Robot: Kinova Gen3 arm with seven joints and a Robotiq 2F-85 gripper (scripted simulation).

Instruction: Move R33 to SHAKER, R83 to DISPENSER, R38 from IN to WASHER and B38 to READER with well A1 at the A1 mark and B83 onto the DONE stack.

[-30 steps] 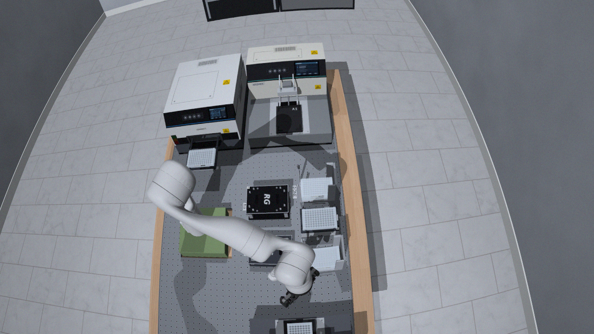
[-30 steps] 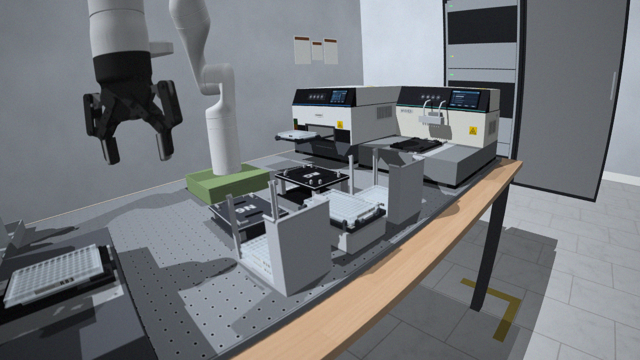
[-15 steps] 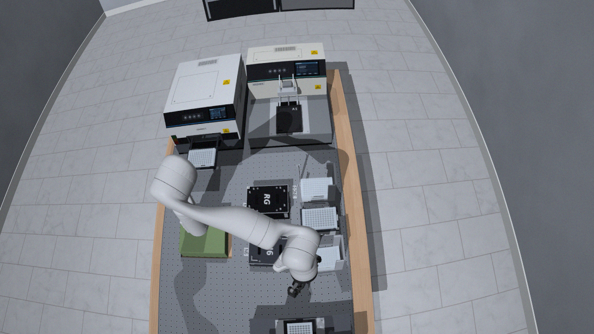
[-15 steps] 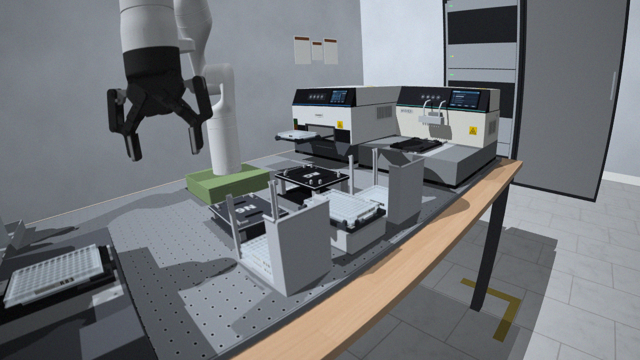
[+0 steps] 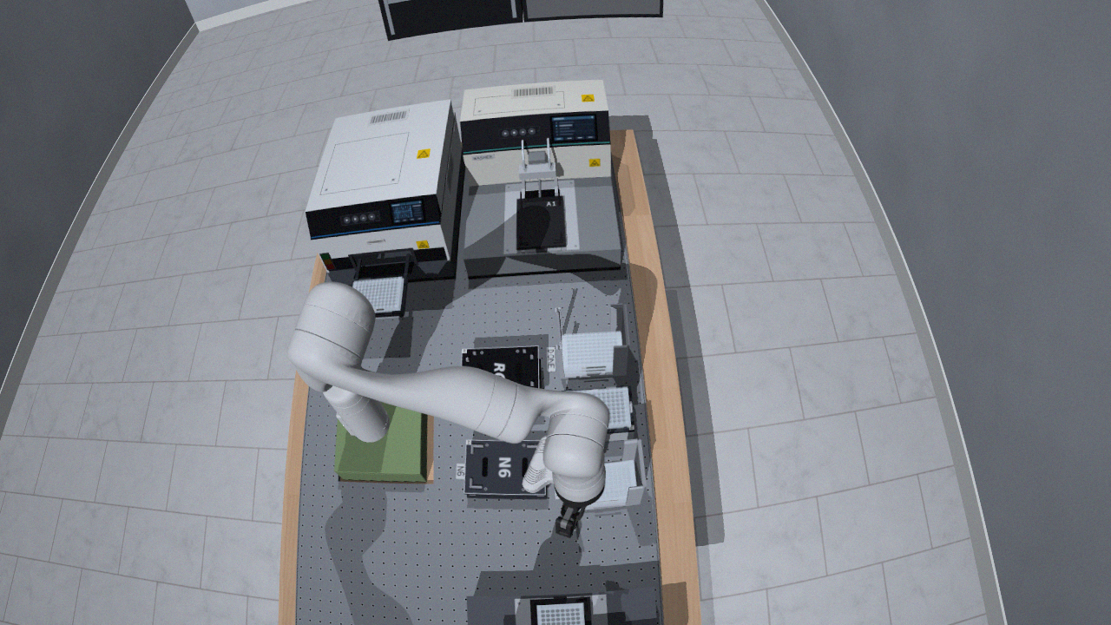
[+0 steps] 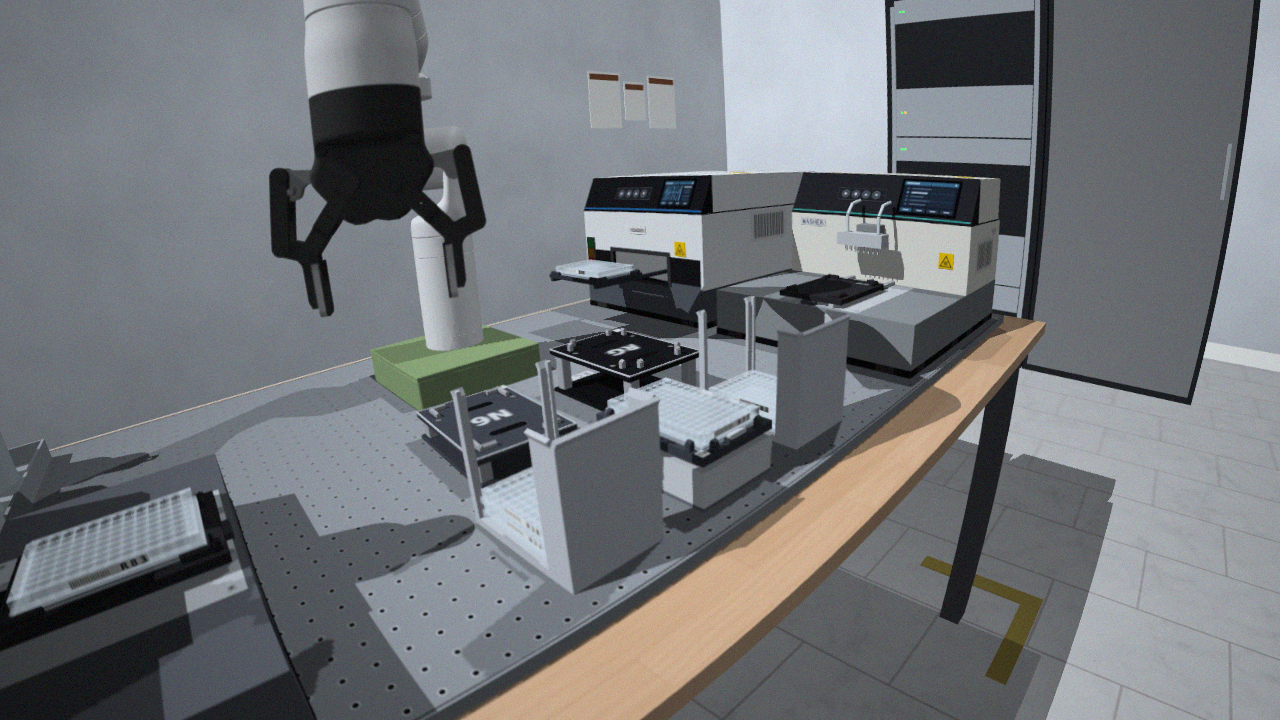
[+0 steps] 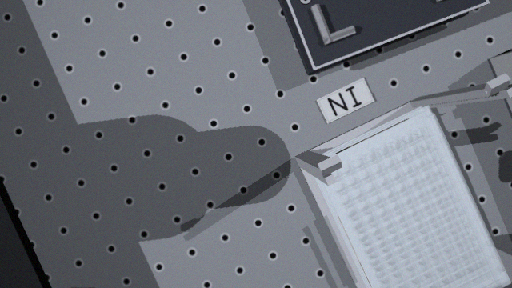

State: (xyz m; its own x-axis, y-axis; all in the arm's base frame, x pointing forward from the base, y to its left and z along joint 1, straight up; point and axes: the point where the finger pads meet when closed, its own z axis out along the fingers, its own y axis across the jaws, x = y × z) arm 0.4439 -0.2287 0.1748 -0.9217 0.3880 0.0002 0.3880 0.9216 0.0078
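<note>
The plate R38 is 40 mm ahead of my hand, 100 mm to the left of it and 190 mm below it. From my hand the other things lie so: plate R33: 40 mm ahead, 250 mm to the left, 160 mm below; then plate R83: 40 mm behind, 230 mm to the right, 130 mm below; then dispenser head: 40 mm behind, 320 mm to the right, 110 mm below.
</note>
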